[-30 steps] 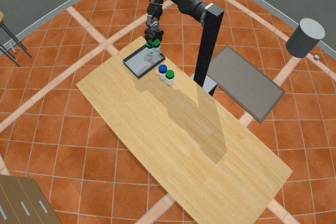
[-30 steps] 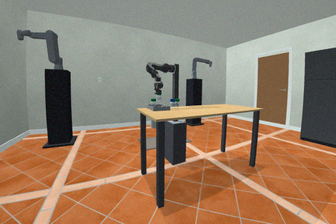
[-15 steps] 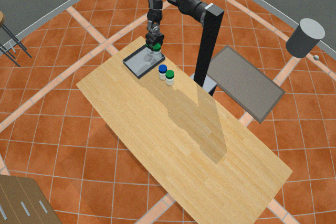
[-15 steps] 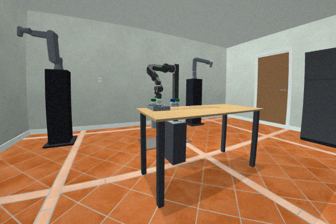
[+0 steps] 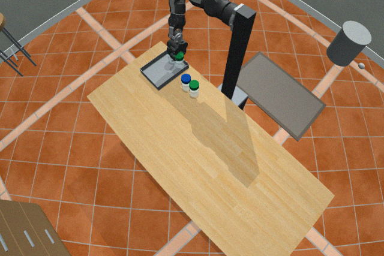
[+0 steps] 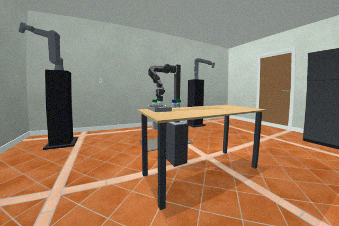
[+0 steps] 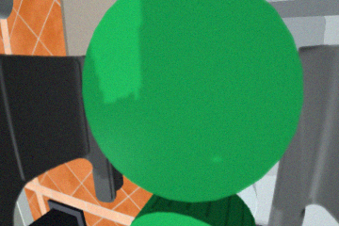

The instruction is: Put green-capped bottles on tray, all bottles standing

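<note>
Right now the tray is 90 mm below my hand, 80 mm ahead of it and 30 mm to the right of it. From my hand the other things lie so: blue-capped bottle: 150 mm to the left, 80 mm ahead, 60 mm below.
</note>
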